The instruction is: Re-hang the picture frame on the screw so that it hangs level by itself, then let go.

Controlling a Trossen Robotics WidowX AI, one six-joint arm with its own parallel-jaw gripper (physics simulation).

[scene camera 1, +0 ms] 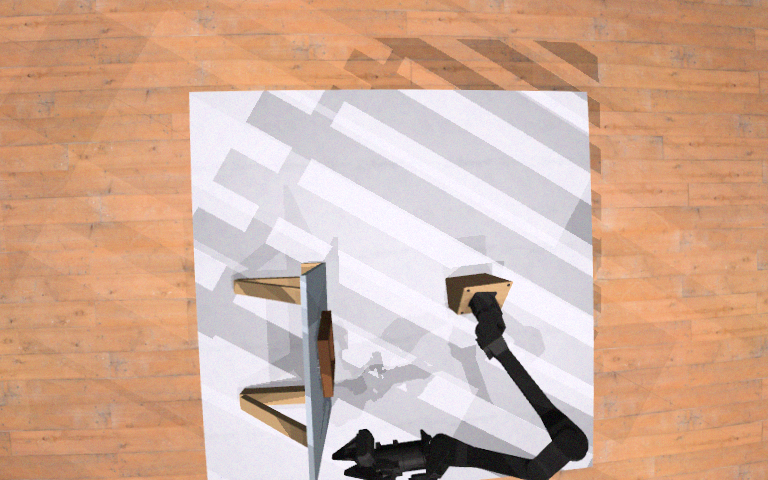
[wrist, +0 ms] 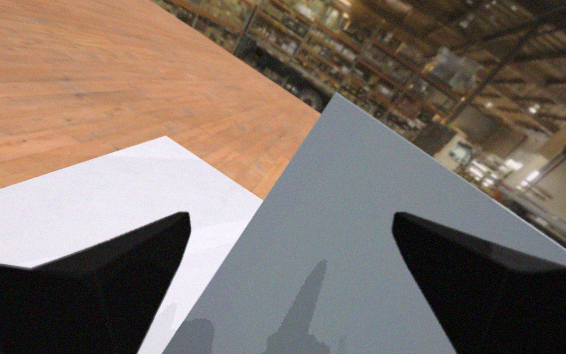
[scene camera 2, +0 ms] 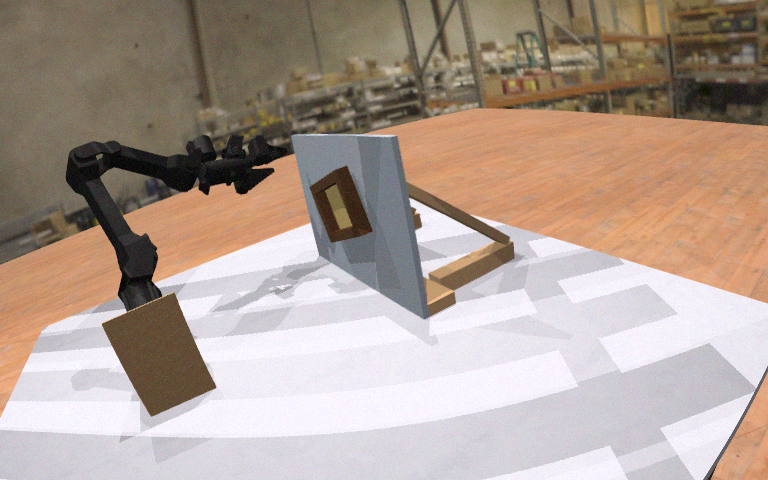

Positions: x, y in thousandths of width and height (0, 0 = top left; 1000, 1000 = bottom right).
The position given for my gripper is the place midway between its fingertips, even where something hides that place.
My gripper (scene camera 2: 365, 334) is open, with nothing in its grasp. Also in view: a brown picture frame (scene camera 2: 438, 411). Further things: a grey wall panel (scene camera 2: 505, 541) and a wooden brace (scene camera 1: 382, 895).
The brown picture frame shows as well in scene camera 1 (scene camera 1: 424, 711). My gripper shows as well in the wrist view (wrist: 517, 626). The grey wall panel shows as well in scene camera 1 (scene camera 1: 408, 593) and in the wrist view (wrist: 561, 736). The wrist view misses the brown picture frame: it is out of frame.
